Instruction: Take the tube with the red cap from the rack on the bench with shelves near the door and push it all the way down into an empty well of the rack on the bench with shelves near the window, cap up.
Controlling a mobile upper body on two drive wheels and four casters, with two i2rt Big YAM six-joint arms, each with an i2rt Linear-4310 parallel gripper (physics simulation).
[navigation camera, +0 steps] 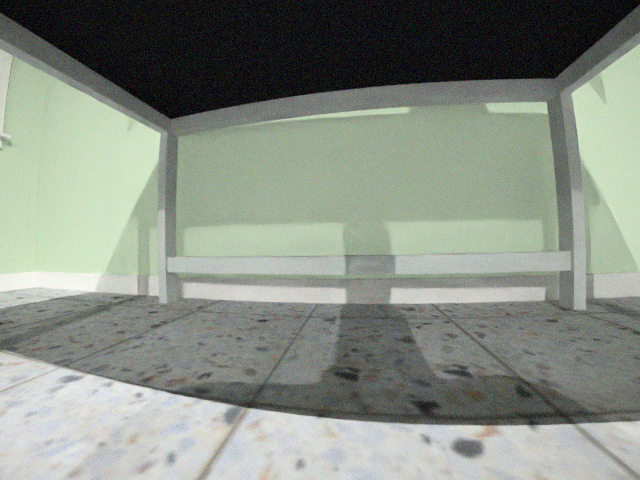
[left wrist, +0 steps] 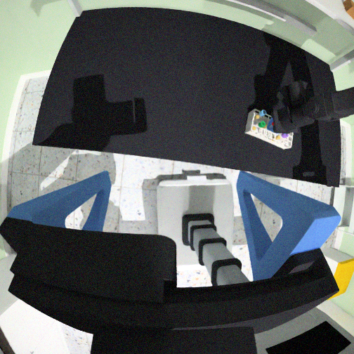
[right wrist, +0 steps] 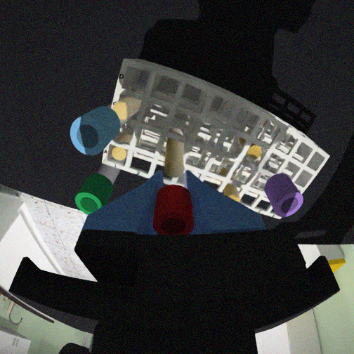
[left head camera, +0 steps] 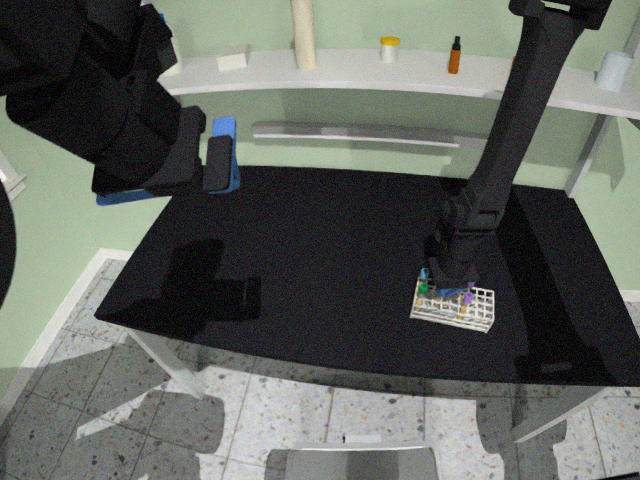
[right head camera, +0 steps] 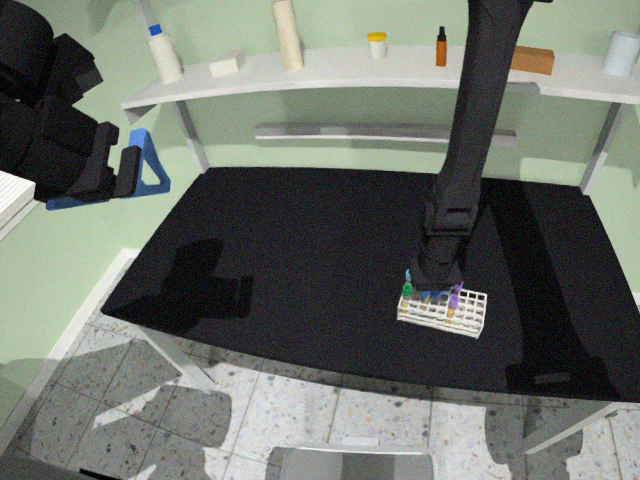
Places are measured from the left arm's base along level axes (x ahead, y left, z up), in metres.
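Pixels of known places: left gripper, fingertip midpoint: (left head camera: 196,186) (right head camera: 137,191); right gripper, fingertip midpoint: (left head camera: 441,295) (right head camera: 427,298).
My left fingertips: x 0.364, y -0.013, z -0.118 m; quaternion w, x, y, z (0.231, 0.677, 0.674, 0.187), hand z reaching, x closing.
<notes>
Behind a point stands the place of what it marks.
The red-capped tube (right wrist: 173,212) is held cap up between the blue fingers of my right gripper (right wrist: 173,177) (left head camera: 446,292) @[y -0.391, x 0.529, z -0.566 m] (right head camera: 434,295) @[y -0.391, x 0.529, z -0.566 m], which is shut on it. The tube's lower end points down at the white rack (right wrist: 155,69) (left wrist: 270,141) on the black bench top; whether its tip is inside a well is unclear. The rack also holds tubes with a blue cap (right wrist: 97,129) (left head camera: 424,273) @[y -0.350, x 0.567, z -0.529 m], a green cap (right wrist: 95,194) (left head camera: 423,288) @[y -0.341, x 0.524, z -0.529 m] and purple caps (right wrist: 284,192) (left head camera: 468,298) @[y -0.440, x 0.493, z -0.530 m]. My left gripper (left wrist: 173,177) (left head camera: 168,193) is open and empty, raised left of the bench.
The bench (left head camera: 310,248) @[y -0.068, x 0.763, z -0.648 m] (right head camera: 310,248) @[y -0.086, x 0.762, z -0.648 m] has a white shelf (left head camera: 341,77) @[y -0.173, x 0.884, z -0.191 m] behind it with a yellow-lidded jar (left head camera: 389,50) @[y -0.302, x 1.003, z -0.158 m], an orange bottle (left head camera: 454,57) @[y -0.450, x 0.916, z -0.148 m] and a white box (left head camera: 232,58) @[y 0.125, x 1.034, z -0.161 m]. The navigation camera shows the bench legs (navigation camera: 566,206) @[y -0.975, x 0.977, z -1.091 m] and a low crossbar (navigation camera: 258,264) @[y 0.010, x 1.114, z -1.256 m].
</notes>
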